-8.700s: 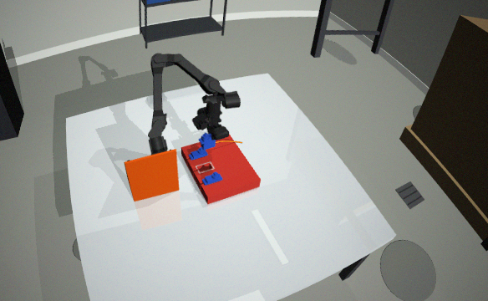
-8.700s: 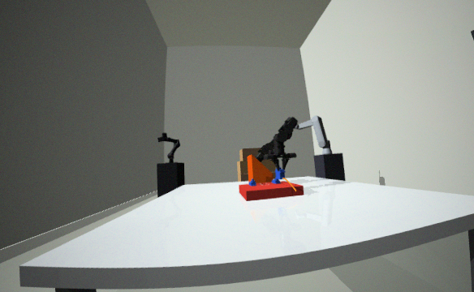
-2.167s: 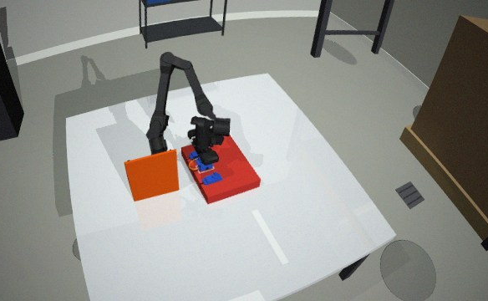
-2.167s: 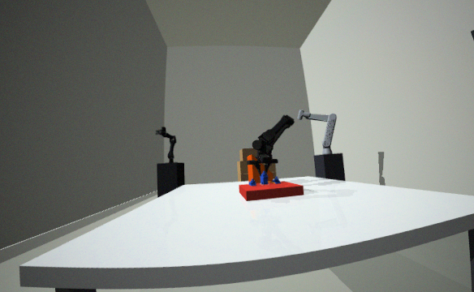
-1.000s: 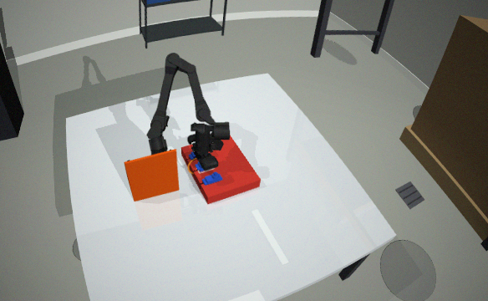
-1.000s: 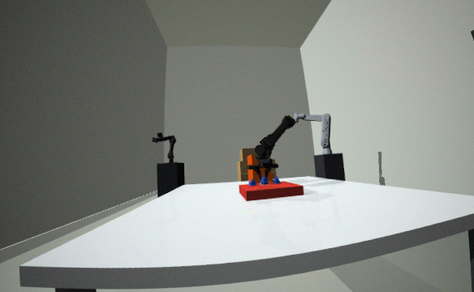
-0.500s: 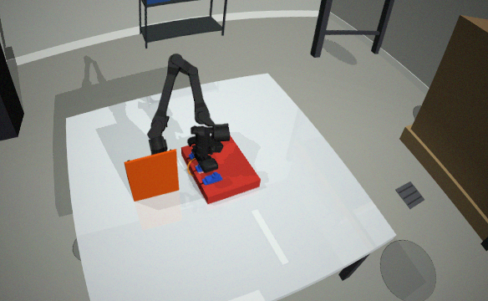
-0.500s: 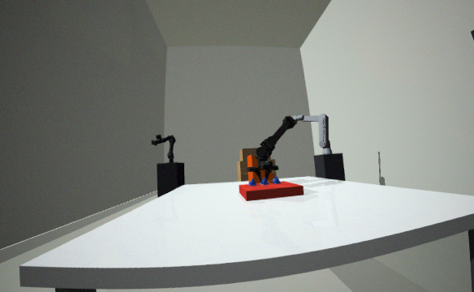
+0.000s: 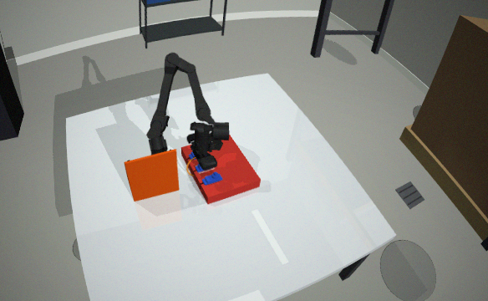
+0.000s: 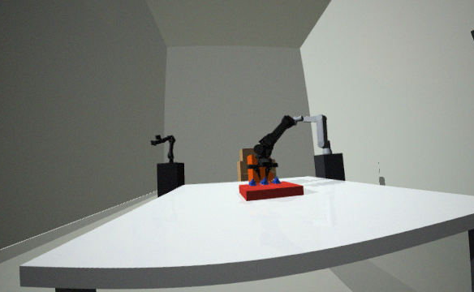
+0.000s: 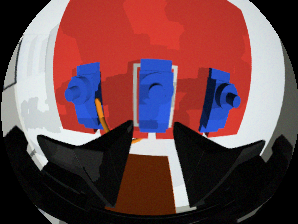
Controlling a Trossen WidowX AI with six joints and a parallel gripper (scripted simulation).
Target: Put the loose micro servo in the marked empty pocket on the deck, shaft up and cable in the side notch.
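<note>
Now: gripper tip 130 mm short of the red deck, 20 mm to the right of it and 50 mm above it.
</note>
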